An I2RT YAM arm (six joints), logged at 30 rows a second.
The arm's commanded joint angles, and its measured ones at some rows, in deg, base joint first. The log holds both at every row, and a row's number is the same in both.
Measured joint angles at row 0: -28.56 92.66 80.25 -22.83 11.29 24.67
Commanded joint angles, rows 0 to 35: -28.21 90.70 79.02 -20.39 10.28 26.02; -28.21 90.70 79.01 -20.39 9.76 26.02; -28.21 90.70 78.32 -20.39 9.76 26.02; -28.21 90.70 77.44 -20.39 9.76 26.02; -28.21 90.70 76.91 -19.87 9.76 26.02; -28.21 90.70 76.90 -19.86 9.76 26.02; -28.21 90.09 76.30 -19.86 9.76 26.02; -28.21 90.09 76.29 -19.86 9.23 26.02; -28.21 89.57 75.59 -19.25 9.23 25.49; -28.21 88.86 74.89 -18.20 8.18 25.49; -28.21 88.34 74.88 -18.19 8.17 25.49; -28.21 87.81 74.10 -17.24 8.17 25.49; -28.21 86.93 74.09 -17.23 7.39 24.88; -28.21 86.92 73.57 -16.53 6.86 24.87; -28.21 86.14 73.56 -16.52 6.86 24.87; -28.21 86.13 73.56 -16.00 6.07 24.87; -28.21 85.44 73.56 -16.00 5.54 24.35; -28.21 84.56 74.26 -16.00 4.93 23.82; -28.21 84.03 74.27 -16.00 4.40 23.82; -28.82 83.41 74.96 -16.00 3.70 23.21; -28.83 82.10 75.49 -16.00 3.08 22.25; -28.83 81.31 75.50 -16.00 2.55 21.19; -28.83 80.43 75.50 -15.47 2.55 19.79; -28.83 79.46 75.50 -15.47 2.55 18.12; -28.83 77.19 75.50 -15.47 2.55 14.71; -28.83 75.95 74.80 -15.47 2.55 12.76; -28.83 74.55 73.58 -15.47 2.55 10.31; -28.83 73.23 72.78 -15.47 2.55 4.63; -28.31 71.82 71.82 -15.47 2.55 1.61; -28.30 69.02 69.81 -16.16 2.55 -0.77; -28.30 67.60 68.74 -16.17 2.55 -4.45; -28.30 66.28 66.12 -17.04 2.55 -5.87; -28.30 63.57 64.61 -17.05 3.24 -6.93; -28.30 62.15 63.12 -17.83 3.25 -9.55; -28.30 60.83 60.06 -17.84 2.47 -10.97; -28.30 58.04 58.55 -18.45 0.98 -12.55
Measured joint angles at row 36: -28.60 61.98 63.00 -15.59 2.90 -3.42
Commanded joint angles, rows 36 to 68: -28.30 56.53 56.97 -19.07 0.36 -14.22; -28.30 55.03 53.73 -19.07 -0.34 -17.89; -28.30 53.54 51.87 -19.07 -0.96 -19.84; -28.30 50.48 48.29 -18.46 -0.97 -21.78; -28.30 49.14 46.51 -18.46 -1.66 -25.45; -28.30 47.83 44.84 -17.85 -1.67 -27.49; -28.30 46.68 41.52 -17.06 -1.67 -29.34; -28.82 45.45 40.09 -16.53 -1.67 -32.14; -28.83 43.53 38.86 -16.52 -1.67 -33.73; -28.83 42.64 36.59 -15.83 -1.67 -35.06; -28.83 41.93 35.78 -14.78 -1.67 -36.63; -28.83 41.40 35.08 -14.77 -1.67 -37.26; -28.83 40.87 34.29 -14.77 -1.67 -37.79; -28.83 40.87 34.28 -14.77 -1.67 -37.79; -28.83 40.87 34.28 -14.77 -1.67 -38.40; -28.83 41.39 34.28 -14.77 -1.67 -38.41; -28.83 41.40 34.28 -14.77 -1.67 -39.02; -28.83 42.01 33.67 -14.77 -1.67 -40.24; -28.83 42.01 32.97 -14.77 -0.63 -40.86; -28.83 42.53 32.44 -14.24 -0.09 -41.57; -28.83 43.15 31.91 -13.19 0.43 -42.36; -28.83 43.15 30.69 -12.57 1.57 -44.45; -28.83 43.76 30.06 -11.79 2.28 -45.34; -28.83 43.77 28.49 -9.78 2.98 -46.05; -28.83 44.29 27.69 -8.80 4.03 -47.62; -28.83 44.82 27.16 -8.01 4.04 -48.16; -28.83 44.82 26.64 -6.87 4.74 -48.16; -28.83 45.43 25.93 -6.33 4.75 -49.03; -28.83 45.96 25.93 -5.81 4.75 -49.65; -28.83 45.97 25.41 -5.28 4.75 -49.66; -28.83 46.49 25.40 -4.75 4.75 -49.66; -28.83 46.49 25.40 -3.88 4.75 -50.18; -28.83 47.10 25.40 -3.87 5.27 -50.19
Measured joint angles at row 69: -28.62 47.00 25.32 -8.08 3.70 -48.29
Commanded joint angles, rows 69 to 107: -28.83 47.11 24.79 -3.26 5.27 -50.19; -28.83 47.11 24.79 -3.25 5.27 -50.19; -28.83 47.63 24.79 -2.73 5.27 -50.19; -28.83 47.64 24.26 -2.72 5.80 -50.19; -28.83 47.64 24.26 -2.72 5.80 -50.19; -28.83 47.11 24.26 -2.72 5.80 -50.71; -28.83 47.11 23.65 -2.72 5.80 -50.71; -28.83 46.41 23.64 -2.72 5.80 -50.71; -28.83 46.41 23.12 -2.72 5.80 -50.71; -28.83 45.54 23.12 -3.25 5.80 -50.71; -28.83 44.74 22.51 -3.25 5.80 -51.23; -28.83 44.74 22.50 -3.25 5.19 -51.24; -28.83 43.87 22.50 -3.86 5.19 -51.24; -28.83 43.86 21.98 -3.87 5.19 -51.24; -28.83 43.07 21.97 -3.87 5.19 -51.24; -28.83 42.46 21.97 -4.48 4.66 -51.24; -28.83 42.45 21.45 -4.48 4.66 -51.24; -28.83 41.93 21.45 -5.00 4.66 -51.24; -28.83 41.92 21.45 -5.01 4.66 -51.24; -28.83 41.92 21.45 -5.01 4.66 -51.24; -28.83 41.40 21.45 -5.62 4.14 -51.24; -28.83 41.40 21.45 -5.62 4.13 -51.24; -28.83 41.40 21.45 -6.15 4.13 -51.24; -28.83 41.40 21.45 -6.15 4.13 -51.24; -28.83 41.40 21.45 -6.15 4.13 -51.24; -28.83 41.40 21.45 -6.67 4.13 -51.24; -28.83 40.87 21.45 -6.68 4.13 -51.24; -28.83 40.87 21.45 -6.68 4.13 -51.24; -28.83 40.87 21.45 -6.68 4.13 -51.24; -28.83 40.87 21.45 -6.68 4.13 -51.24; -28.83 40.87 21.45 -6.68 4.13 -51.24; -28.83 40.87 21.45 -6.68 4.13 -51.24; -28.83 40.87 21.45 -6.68 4.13 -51.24; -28.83 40.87 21.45 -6.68 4.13 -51.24; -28.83 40.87 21.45 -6.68 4.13 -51.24; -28.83 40.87 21.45 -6.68 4.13 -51.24; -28.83 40.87 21.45 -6.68 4.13 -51.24; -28.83 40.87 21.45 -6.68 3.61 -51.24; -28.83 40.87 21.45 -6.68 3.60 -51.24
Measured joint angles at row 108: -28.62 41.76 22.00 -6.46 4.82 -51.11
